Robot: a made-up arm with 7 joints.
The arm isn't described. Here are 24 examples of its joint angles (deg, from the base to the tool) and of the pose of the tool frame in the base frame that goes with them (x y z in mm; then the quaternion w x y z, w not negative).
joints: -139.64 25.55 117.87 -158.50 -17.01 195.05 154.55
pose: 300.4 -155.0 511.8 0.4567 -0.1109 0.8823 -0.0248
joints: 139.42 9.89 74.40 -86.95 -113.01 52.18 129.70
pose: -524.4 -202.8 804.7 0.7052 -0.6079 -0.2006 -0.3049
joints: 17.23 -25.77 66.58 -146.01 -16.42 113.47 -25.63
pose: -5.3 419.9 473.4 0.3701 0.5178 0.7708 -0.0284
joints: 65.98 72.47 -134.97 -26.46 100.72 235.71 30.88
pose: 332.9 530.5 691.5 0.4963 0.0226 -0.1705 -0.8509
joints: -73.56 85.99 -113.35 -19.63 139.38 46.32 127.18
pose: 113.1 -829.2 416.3 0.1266 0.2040 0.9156 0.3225
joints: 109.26 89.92 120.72 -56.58 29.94 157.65 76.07
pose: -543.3 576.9 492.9 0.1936 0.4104 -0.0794 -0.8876
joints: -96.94 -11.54 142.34 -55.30 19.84 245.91 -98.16
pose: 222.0 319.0 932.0 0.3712 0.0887 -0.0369 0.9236
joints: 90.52 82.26 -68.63 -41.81 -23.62 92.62 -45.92
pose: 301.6 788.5 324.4 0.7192 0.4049 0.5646 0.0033
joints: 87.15 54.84 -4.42 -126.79 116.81 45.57 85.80
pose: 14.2 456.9 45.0 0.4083 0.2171 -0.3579 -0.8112
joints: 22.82 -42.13 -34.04 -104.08 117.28 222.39 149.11
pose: 111.1 -255.9 820.3 0.4991 0.7567 0.1985 0.3726
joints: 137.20 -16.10 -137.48 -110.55 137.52 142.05 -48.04
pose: 546.9 -82.1 484.1 0.6530 -0.5163 0.4639 -0.3030
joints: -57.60 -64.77 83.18 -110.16 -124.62 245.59 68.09
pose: 187.1 462.8 502.8 0.1918 0.4500 0.8699 0.0638
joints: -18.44 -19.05 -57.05 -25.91 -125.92 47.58 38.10
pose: -252.4 -99.9 1138.0 0.3863 -0.3615 -0.8422 -0.1040
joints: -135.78 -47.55 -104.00 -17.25 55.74 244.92 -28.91
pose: 341.5 442.4 783.3 0.5749 -0.5063 0.5401 -0.3484
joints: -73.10 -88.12 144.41 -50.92 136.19 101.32 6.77
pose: 17.9 770.0 45.8 0.3893 -0.7415 -0.1310 0.5305
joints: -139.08 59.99 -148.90 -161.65 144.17 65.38 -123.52
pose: -9.6 241.6 573.9 0.7847 0.0534 -0.4985 -0.3646
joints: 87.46 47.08 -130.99 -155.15 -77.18 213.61 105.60
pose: 280.9 -42.1 537.0 0.1025 0.8162 -0.3346 0.4598
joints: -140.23 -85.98 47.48 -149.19 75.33 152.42 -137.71
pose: 194.0 -154.5 656.4 0.6153 0.7561 0.0514 -0.2168
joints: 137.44 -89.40 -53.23 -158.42 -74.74 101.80 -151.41
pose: 166.3 203.3 555.5 0.2203 -0.6889 0.6740 0.1502
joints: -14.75 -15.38 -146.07 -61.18 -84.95 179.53 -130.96
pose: -491.3 -156.4 885.7 0.0806 -0.5635 -0.2177 0.7928
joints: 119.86 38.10 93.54 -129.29 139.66 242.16 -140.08
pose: -388.9 -64.6 516.2 0.0233 -0.1489 0.9884 -0.0186
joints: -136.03 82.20 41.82 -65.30 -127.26 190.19 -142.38
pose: -209.1 -642.8 154.7 0.3013 0.3611 0.8052 -0.3611
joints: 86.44 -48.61 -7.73 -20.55 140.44 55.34 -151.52
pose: -41.7 -531.4 998.8 0.0380 0.9148 0.1847 -0.3572
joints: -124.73 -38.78 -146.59 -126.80 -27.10 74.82 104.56
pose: 24.6 499.0 203.4 0.6265 0.7664 0.0780 0.1182
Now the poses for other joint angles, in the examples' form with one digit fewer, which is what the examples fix.
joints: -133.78 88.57 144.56 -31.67 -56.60 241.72 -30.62
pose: -428 -553 514 0.620 -0.382 -0.446 0.520
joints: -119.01 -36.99 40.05 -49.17 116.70 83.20 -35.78
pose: 325 69 1106 0.132 -0.757 -0.288 -0.572
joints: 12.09 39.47 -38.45 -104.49 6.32 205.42 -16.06
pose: 606 -173 450 0.321 0.813 0.036 0.484
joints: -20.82 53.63 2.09 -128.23 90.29 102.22 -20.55
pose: 399 -150 35 0.575 -0.540 0.548 0.279
